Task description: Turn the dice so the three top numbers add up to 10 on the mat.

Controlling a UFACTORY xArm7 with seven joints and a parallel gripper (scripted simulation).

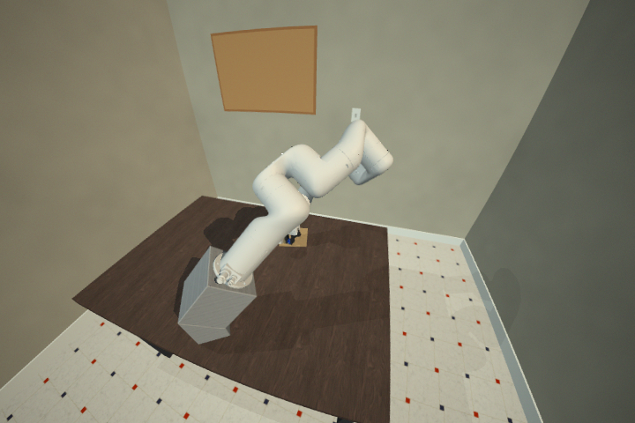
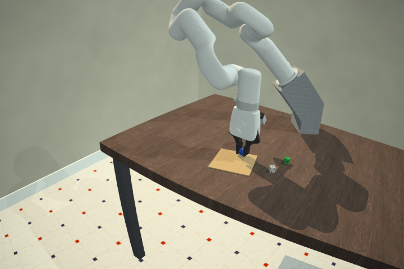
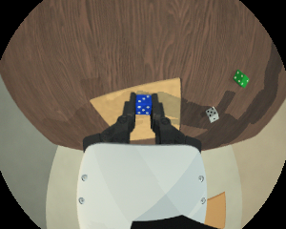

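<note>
The blue die is 1 cm below my hand. From my hand the other things lie so: green die: 2 cm behind, 17 cm to the left, 2 cm below; then tan mat: 5 cm ahead, 1 cm to the right, 3 cm below; then white die: 6 cm ahead, 12 cm to the left, 2 cm below.
</note>
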